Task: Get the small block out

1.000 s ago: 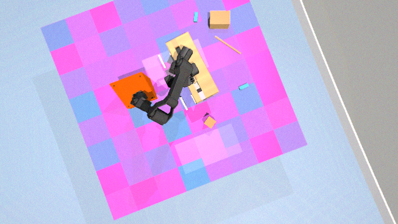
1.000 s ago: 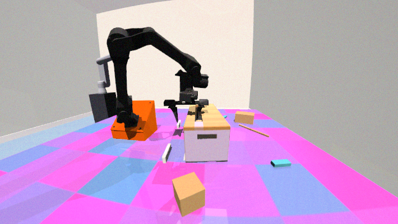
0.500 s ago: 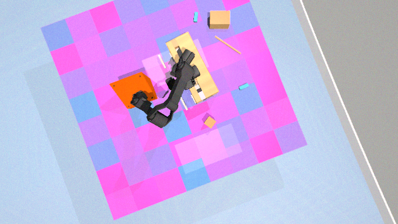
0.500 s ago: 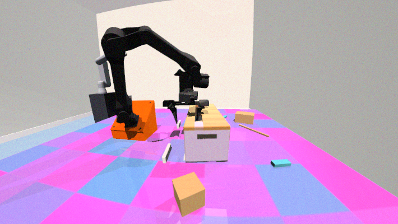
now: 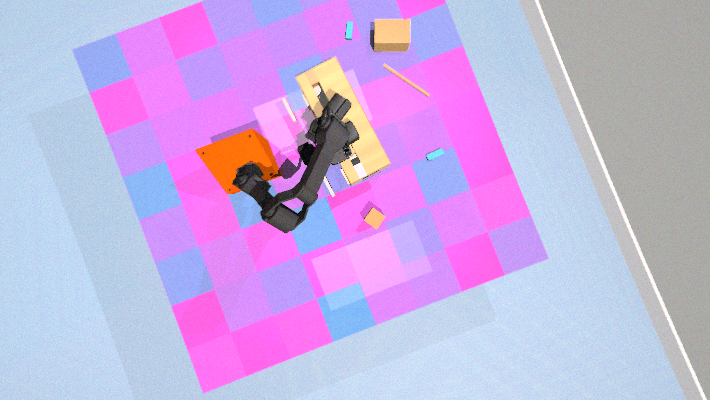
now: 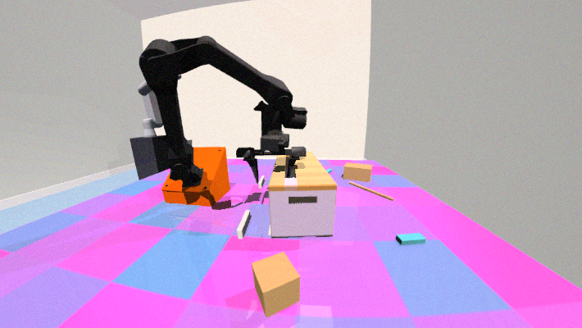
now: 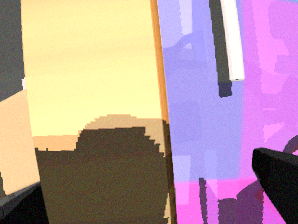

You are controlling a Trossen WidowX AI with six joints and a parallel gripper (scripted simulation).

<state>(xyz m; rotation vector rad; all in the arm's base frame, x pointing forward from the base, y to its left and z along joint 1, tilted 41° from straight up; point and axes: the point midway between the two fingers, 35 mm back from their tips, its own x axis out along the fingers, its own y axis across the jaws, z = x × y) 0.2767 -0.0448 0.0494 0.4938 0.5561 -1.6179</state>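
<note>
Right now the small tan block is 60 mm ahead of my gripper tip and 20 mm to the right of it. Round my gripper tip: larger tan box (370 mm ahead, 270 mm to the left, 60 mm below); thin stick (350 mm ahead, 120 mm to the left, 90 mm below).
</note>
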